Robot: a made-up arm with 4 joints.
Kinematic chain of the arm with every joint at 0, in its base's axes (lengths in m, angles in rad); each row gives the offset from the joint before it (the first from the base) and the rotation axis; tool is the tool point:
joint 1: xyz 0 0 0.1 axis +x
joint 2: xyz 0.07 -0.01 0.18 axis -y
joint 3: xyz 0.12 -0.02 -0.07 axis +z
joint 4: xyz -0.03 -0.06 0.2 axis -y
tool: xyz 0.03 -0.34 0
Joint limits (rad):
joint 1: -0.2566..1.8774
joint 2: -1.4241..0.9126
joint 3: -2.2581..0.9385
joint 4: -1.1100..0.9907
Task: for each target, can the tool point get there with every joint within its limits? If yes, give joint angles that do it. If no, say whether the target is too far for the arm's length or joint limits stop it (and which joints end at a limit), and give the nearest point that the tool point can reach.
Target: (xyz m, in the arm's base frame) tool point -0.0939 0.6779 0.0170
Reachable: no: joint limits stop it (at a limit: joint 1, joint 2, joint 3, joint 4) | nearest point -0.1208 0.2547 0.1384 | short by 0.441 m
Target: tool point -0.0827 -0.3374 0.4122
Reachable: yes | joints 0.4642 -0.5256 -1.2305 0.3361
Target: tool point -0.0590 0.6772 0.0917
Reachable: no: joint limits stop it (at a limit: joint 1, joint 3, joint 4) | nearest point -0.1346 0.2681 0.1892 | short by 0.427 m
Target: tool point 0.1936 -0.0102 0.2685
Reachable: no: joint limits stop it (at a limit: joint 2, joint 3, joint 4) | nearest point 0.1459 -0.0266 0.5399 | short by 0.276 m
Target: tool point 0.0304 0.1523 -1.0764
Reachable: no: too far | nearest point 0.0360 -0.1612 -0.4001 | short by 0.745 m
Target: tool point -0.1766 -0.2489 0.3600
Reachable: yes | joints 0.1633 0.0501 -1.1225 -0.0270
